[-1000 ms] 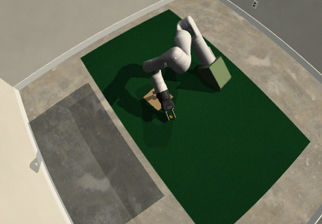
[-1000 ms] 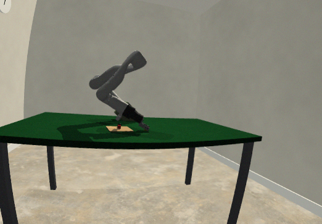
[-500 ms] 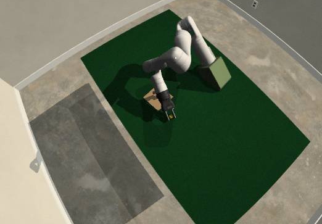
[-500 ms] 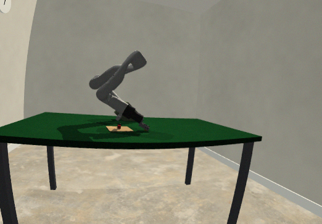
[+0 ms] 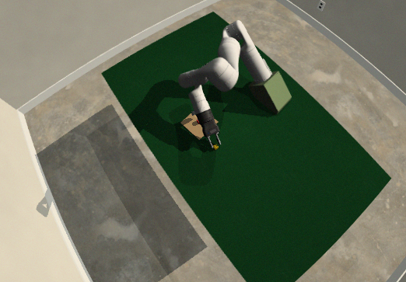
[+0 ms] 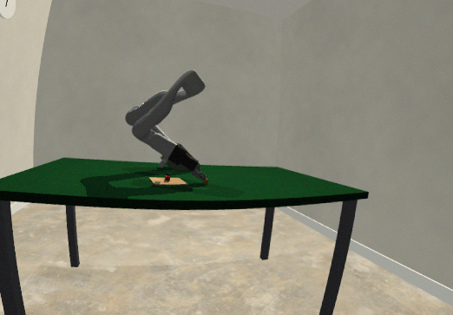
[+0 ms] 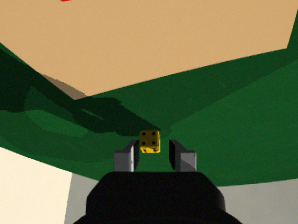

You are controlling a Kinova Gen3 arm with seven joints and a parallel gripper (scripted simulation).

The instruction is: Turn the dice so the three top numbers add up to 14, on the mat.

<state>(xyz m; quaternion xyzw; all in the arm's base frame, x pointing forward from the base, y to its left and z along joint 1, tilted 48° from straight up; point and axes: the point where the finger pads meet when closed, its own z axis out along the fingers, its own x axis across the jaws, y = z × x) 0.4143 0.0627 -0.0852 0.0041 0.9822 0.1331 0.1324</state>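
The yellow die is 1 cm ahead of my hand, 1 cm to the left of it and 2 cm below it. Also, from my hand: black die: 6 cm behind, 14 cm to the right, 1 cm below; tan mat: 1 cm behind, 15 cm to the right, 3 cm below; red die: 1 cm behind, 15 cm to the right, 1 cm below.
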